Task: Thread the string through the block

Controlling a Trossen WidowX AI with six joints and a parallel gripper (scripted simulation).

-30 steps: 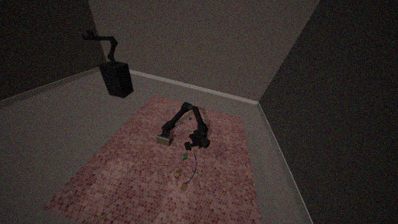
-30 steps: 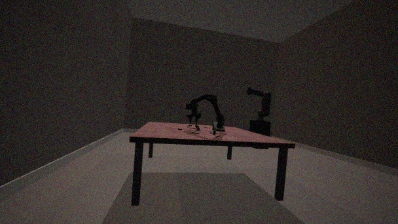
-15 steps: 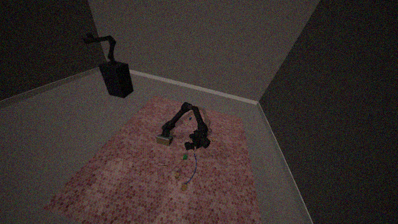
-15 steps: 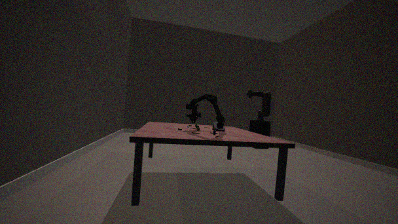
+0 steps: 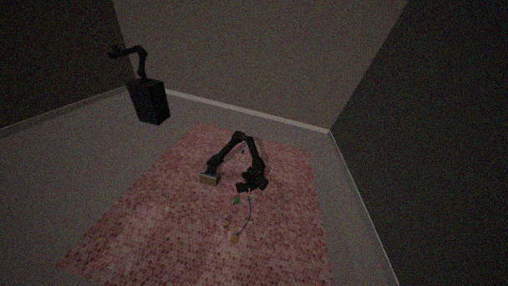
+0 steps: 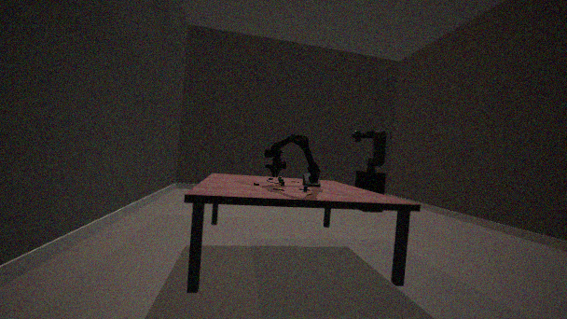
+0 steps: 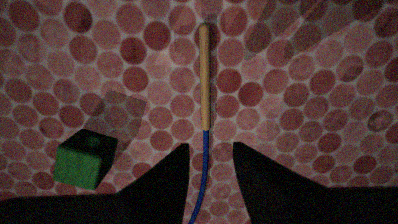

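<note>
The thin wooden stick is 40 mm below my gripper tip, 10 mm to the left of it and 10 mm behind it. From my gripper tip the other things lie so: wooden spool: 230 mm to the right, 90 mm behind, 30 mm below; then green block: 70 mm to the right, 70 mm behind, 30 mm below; then round wooden button: 290 mm to the right, 40 mm below, 20 mm behind.
</note>
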